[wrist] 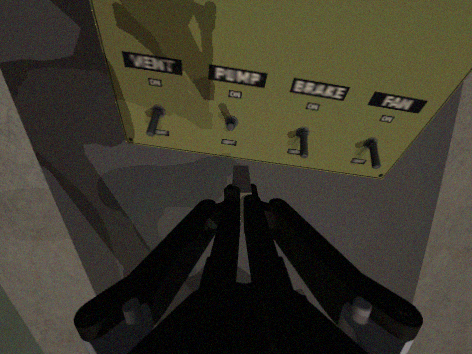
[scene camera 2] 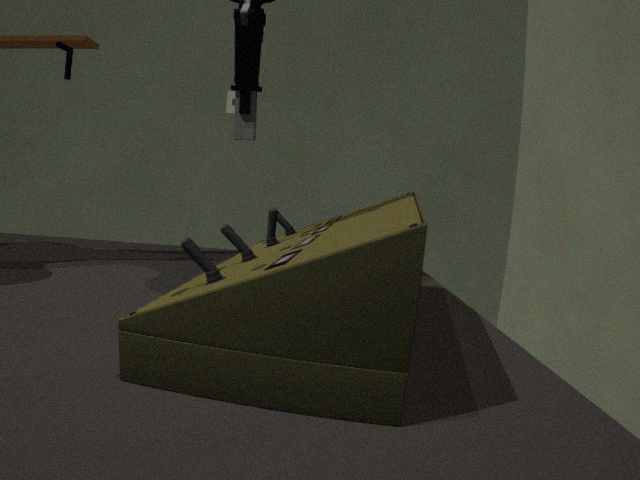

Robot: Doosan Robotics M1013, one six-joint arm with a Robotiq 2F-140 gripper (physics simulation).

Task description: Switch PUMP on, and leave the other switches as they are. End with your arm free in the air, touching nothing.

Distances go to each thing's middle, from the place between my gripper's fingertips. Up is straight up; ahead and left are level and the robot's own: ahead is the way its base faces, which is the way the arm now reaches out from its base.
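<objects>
My hand: 150 mm above yellow sloped switch panel (wrist: 348,81), 110 mm short of it, 50 mm to the left of it.
</objects>
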